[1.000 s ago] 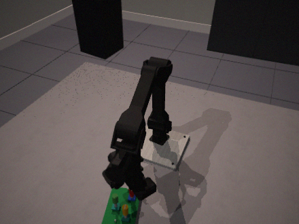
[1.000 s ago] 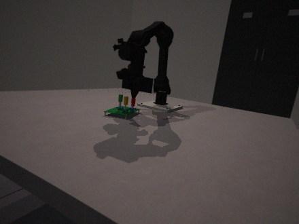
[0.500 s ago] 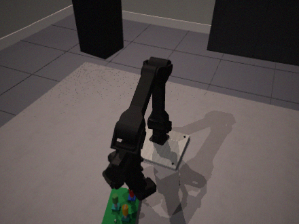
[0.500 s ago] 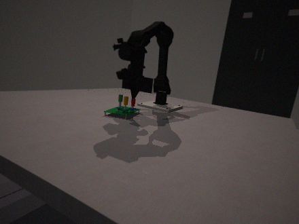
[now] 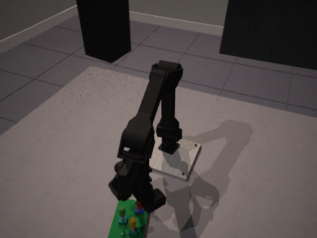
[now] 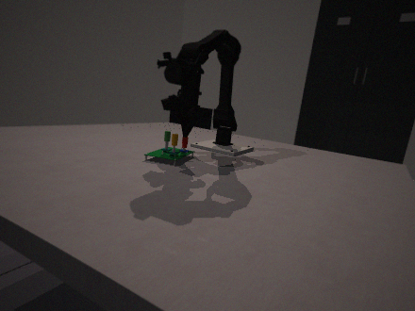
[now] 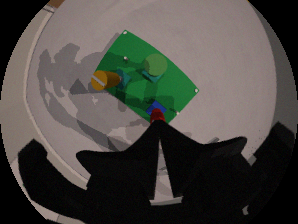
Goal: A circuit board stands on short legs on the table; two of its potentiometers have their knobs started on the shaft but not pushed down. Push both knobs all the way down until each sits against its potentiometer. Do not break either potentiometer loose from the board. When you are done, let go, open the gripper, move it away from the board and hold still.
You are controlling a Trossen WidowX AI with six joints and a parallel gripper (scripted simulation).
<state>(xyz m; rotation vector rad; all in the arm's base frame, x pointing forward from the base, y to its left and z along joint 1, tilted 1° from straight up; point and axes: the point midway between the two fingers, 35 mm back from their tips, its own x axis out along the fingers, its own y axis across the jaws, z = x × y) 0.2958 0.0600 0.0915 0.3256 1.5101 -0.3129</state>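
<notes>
My gripper tip is 10 mm above the red knob. The rest, counted from my gripper tip: orange knob 70 mm ahead, 20 mm to the left.
</notes>
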